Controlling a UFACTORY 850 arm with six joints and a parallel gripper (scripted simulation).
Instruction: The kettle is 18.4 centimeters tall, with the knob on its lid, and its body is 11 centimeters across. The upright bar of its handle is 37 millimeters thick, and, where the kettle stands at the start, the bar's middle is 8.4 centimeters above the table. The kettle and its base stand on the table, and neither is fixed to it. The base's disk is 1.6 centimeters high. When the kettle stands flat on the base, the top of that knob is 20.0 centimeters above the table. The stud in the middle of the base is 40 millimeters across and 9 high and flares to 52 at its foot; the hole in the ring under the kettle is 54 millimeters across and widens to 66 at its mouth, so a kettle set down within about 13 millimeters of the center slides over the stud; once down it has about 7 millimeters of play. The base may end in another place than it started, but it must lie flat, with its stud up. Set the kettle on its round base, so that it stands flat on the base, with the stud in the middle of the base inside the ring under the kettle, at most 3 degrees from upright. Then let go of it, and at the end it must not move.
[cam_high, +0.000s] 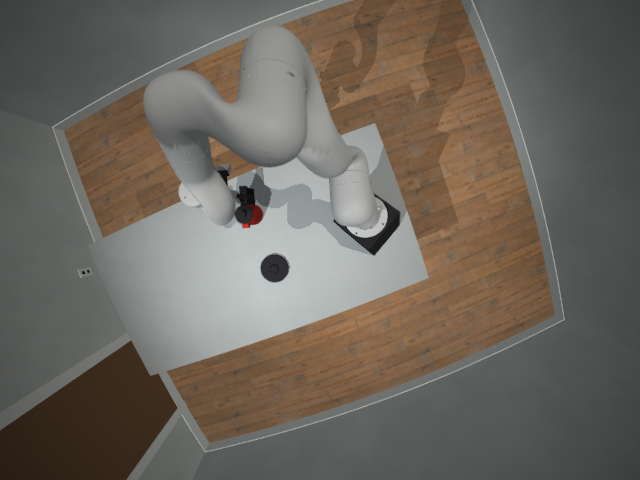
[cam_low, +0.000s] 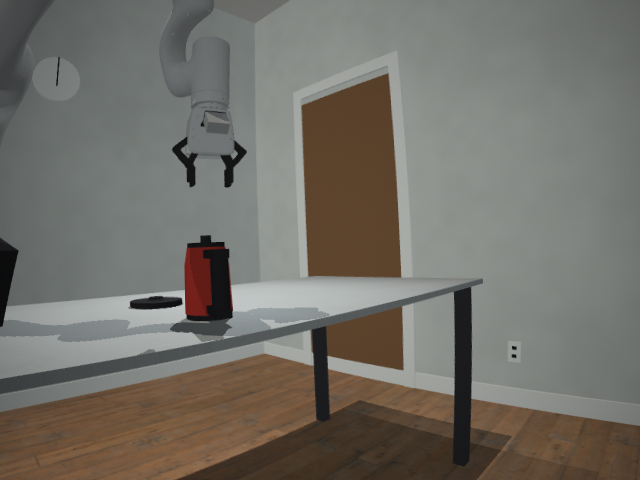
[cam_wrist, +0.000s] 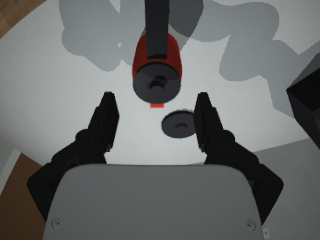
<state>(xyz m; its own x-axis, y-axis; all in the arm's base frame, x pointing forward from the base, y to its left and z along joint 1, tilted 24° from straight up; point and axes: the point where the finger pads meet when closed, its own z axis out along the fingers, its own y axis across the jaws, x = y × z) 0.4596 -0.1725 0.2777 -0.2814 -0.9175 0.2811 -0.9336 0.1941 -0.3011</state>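
The red kettle lies 1 cm ahead of my hand, 3 cm to the left of it and 21 cm below it. From my hand the other things lie so: black round base: 2 cm ahead, 37 cm to the left, 29 cm below.
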